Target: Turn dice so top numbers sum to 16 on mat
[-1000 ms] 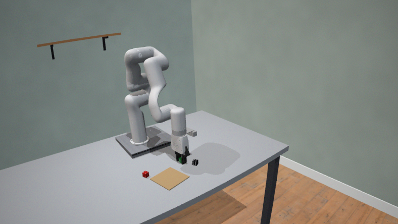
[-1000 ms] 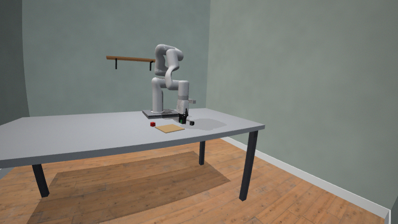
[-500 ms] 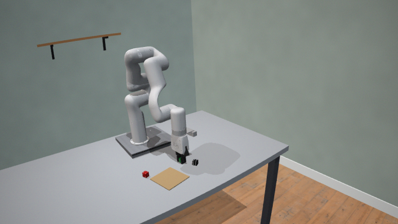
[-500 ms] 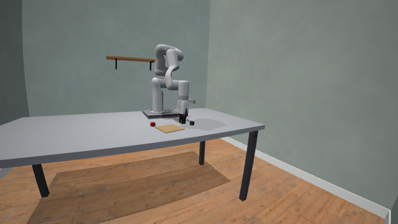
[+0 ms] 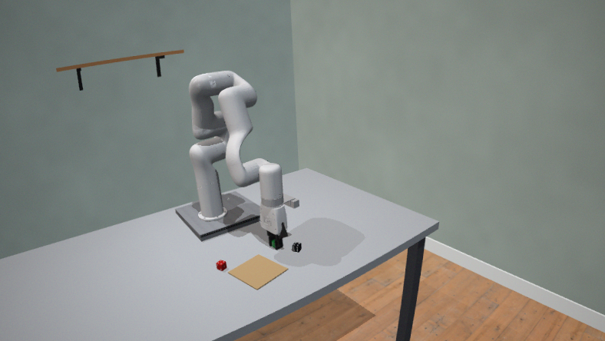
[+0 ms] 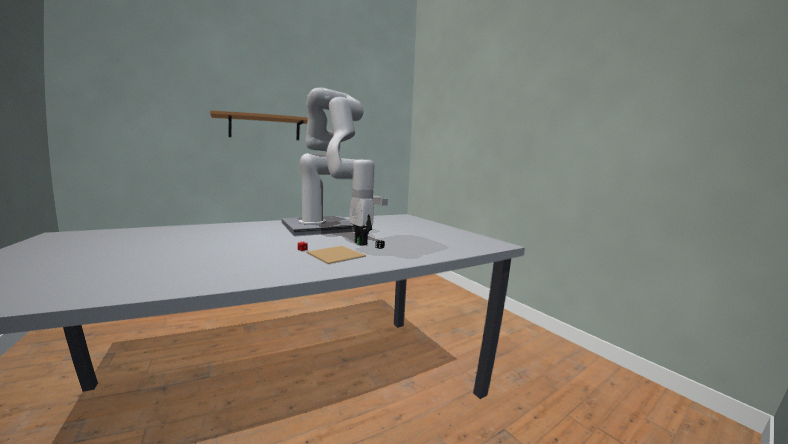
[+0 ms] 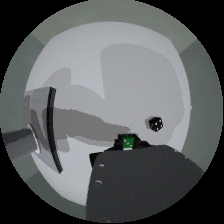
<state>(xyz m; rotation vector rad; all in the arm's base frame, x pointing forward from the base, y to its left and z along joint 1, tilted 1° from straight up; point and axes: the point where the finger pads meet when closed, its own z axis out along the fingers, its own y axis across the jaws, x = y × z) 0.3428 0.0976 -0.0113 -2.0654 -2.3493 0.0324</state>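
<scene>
The black die lies 60 mm ahead of my hand, 50 mm to the left of it and 10 mm below it. Also, from my hand: tan mat 90 mm ahead, 130 mm to the right, 20 mm below; red die 10 mm ahead, 220 mm to the right, 10 mm below; green die 10 mm below.
</scene>
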